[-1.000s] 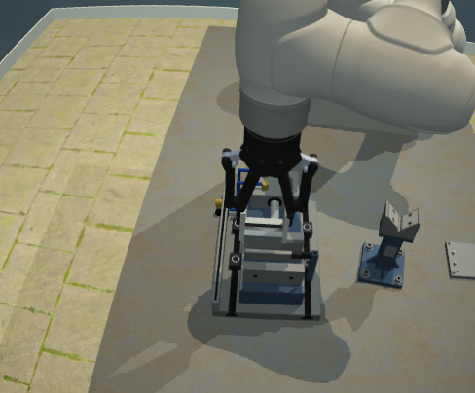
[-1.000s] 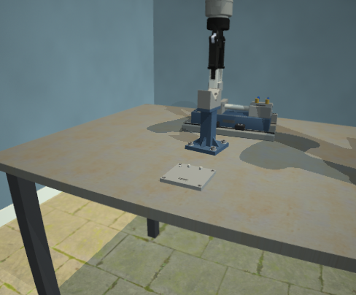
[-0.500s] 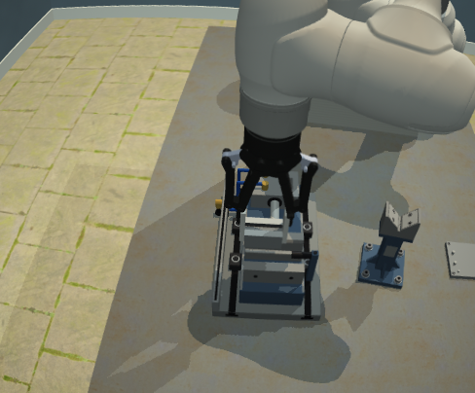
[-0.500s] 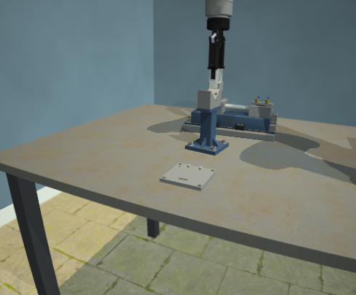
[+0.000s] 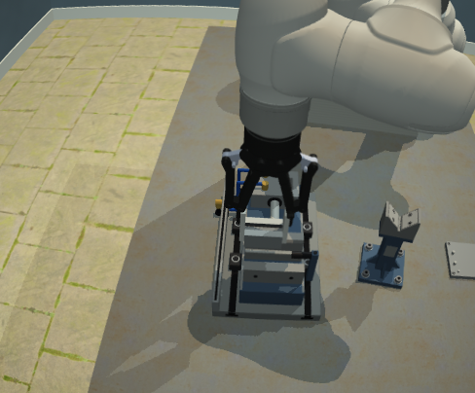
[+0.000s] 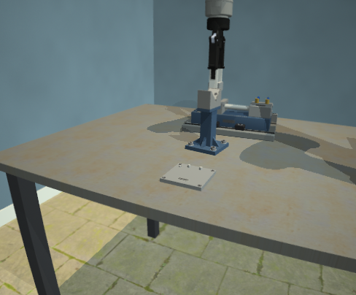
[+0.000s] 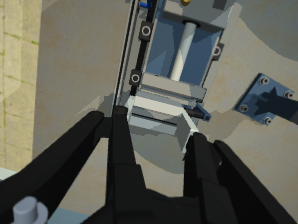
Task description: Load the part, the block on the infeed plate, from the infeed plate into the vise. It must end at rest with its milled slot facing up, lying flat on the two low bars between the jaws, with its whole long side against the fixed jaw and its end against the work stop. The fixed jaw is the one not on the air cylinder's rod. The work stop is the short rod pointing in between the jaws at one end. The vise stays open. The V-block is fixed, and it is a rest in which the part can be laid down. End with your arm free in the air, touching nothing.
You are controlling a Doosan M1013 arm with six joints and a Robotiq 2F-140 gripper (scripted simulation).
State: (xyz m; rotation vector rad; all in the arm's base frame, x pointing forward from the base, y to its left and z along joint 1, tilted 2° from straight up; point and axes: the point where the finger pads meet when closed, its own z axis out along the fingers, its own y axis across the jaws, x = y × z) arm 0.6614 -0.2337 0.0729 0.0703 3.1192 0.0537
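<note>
Now: hand 20 mm above the part. Round my hand: work stop: 70 mm to the left, 80 mm below; then moving jaw: 30 mm behind, 20 mm to the left, 90 mm below; then fixed jaw: 30 mm ahead, 20 mm to the left, 90 mm below.
</note>
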